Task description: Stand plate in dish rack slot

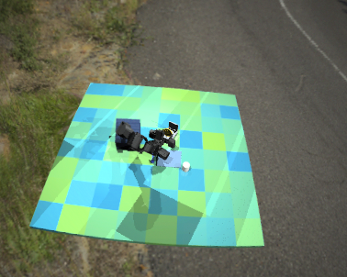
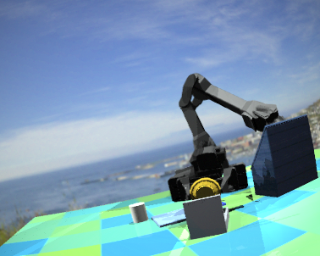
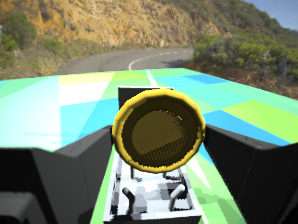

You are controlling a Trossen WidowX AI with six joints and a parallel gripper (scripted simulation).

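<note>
Right now my gripper tip is 50 mm above the dish rack and 20 mm to the right of it. Also, from my gripper tip: yellow plate (10 mm to the right); then cup (230 mm to the right, 140 mm ahead, 50 mm below).
</note>
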